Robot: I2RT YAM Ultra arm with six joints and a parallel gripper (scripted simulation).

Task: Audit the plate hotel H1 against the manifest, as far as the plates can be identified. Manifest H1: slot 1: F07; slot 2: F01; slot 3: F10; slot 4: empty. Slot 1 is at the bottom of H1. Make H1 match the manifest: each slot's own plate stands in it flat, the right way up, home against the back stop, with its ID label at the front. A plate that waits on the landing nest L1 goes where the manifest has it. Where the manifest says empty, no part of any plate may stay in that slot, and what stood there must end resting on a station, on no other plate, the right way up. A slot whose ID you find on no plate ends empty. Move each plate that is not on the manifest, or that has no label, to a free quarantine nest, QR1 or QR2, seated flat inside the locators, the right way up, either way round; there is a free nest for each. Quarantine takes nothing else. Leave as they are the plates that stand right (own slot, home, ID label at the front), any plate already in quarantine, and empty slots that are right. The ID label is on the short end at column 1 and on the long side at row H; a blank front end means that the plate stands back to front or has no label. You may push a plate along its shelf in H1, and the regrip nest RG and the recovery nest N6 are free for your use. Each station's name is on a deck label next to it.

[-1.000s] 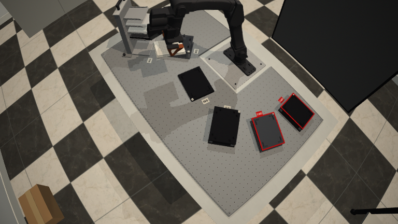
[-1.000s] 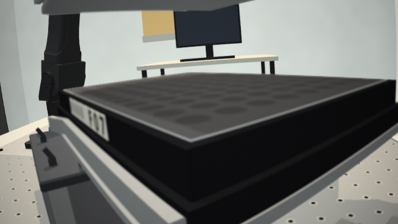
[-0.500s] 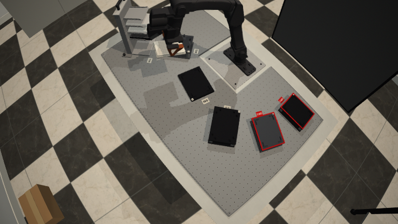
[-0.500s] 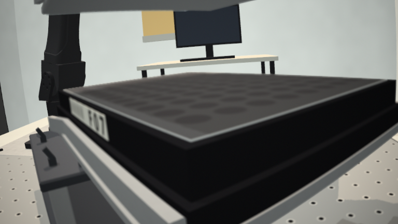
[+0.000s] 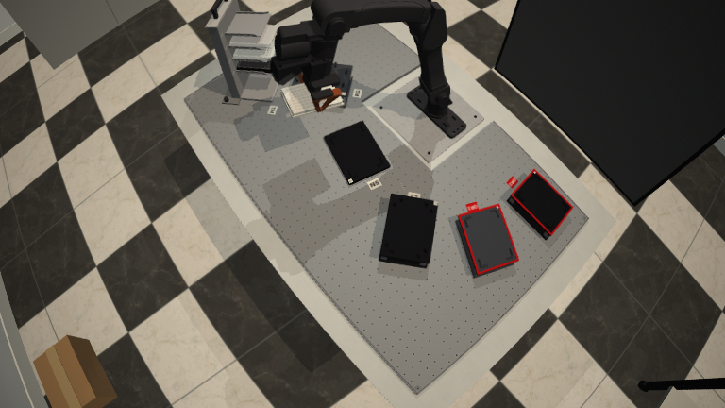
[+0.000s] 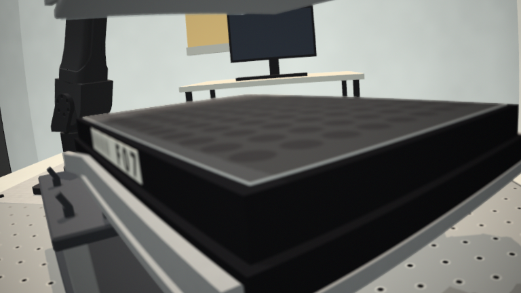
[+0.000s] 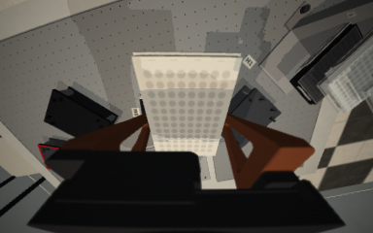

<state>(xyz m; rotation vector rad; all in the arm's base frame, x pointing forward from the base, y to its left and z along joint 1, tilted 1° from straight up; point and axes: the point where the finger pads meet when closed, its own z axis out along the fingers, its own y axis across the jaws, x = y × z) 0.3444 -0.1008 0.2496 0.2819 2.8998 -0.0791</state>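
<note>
My gripper is now 49 cm to the right of the red-framed quarantine nest, 20 cm above it and 16 cm past it. The rest, counted from my hand: black nest N6: 23 cm below, 8 cm to the left, 7 cm behind; then white well plate: right at my hand; then regrip nest RG: 18 cm below, 16 cm to the right, 13 cm behind.
</note>
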